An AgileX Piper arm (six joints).
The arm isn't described. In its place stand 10 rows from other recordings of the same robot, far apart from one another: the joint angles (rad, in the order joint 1, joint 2, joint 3, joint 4, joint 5, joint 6), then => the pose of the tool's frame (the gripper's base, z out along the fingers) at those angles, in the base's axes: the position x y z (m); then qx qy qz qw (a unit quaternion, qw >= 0).
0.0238 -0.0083 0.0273 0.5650 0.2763 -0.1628 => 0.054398, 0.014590, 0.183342, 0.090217, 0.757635, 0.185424, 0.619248
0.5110 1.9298 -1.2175 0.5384 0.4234 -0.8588 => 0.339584, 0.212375, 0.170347, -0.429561, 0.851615, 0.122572, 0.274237
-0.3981 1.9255 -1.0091 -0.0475 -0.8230 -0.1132 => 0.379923, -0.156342, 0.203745, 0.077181, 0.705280, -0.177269, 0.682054
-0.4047 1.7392 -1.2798 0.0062 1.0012 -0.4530 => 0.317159, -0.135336, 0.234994, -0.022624, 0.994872, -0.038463, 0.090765
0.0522 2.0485 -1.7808 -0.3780 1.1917 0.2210 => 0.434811, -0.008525, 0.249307, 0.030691, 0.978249, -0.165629, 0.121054
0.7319 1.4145 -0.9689 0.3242 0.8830 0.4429 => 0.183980, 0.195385, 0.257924, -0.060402, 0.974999, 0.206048, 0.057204
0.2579 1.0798 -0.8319 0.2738 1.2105 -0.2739 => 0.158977, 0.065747, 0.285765, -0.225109, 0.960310, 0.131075, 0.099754
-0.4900 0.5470 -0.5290 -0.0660 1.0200 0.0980 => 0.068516, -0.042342, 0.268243, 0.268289, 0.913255, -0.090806, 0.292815
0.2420 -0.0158 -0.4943 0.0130 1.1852 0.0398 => -0.012194, -0.001881, 0.265889, -0.089664, 0.877060, 0.072670, 0.466311
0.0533 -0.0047 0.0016 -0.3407 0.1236 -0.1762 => 0.056177, -0.000757, 0.202409, -0.186801, 0.691536, -0.173814, 0.675775
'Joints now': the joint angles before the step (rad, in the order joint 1, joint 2, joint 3, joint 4, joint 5, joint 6). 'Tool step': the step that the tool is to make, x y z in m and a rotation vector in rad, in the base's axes. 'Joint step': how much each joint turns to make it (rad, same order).
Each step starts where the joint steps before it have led.
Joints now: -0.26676 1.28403 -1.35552 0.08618 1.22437 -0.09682
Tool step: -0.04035 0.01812 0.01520 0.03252 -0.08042 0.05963
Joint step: 0.00001 -0.15171 0.06403 0.07915 0.02448 -0.04773
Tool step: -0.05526 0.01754 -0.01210 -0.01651 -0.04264 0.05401
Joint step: 0.00003 -0.21715 0.17313 0.02715 0.00804 -0.05548
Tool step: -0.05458 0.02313 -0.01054 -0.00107 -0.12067 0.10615
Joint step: 0.00007 -0.23797 0.13827 0.09380 0.00467 -0.09577
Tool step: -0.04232 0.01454 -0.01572 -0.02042 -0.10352 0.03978
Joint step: -0.00021 -0.20313 0.10412 0.03445 0.00389 -0.03494
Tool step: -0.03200 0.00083 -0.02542 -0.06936 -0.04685 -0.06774
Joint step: 0.00012 -0.17841 0.10176 -0.09179 0.00417 0.03516
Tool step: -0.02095 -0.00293 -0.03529 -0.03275 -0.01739 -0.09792
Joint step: 0.00002 -0.16617 0.12641 -0.09777 0.00214 0.07135
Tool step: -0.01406 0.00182 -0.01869 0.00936 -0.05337 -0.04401
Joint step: -0.00008 -0.12164 0.06103 -0.02280 0.00564 0.05237
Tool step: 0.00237 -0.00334 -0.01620 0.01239 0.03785 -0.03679
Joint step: 0.00005 -0.02407 0.05891 -0.02998 0.00207 0.03224
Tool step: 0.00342 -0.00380 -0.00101 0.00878 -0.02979 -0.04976
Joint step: -0.00004 -0.00001 0.01590 -0.03109 -0.04537 0.04956
